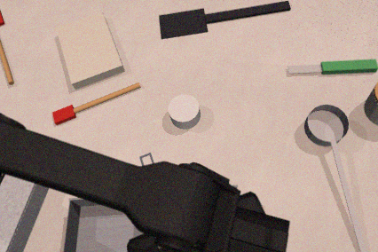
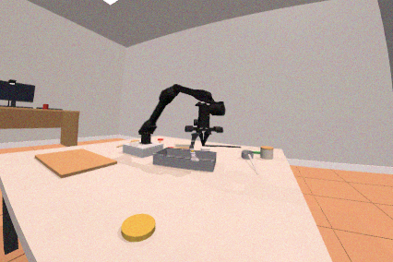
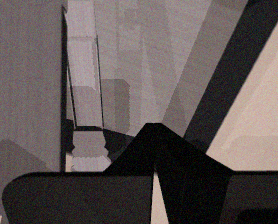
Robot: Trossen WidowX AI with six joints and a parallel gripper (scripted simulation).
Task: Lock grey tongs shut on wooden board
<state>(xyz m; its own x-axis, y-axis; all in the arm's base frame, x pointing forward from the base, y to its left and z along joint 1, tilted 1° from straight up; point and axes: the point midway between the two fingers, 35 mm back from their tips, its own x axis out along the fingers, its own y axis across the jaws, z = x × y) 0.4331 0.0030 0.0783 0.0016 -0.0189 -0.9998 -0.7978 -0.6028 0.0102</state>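
Now: gripper tip 9 cm past the yellow slider, 4 cm to the right of it and 4 cm above it. Also, from my gripper tip: red-headed brush 34 cm behind, 22 cm to the left, 9 cm below; then grey roasting tin 9 cm behind, 1 cm to the right, 7 cm below; then white puck 12 cm behind, 26 cm to the left, 8 cm below.
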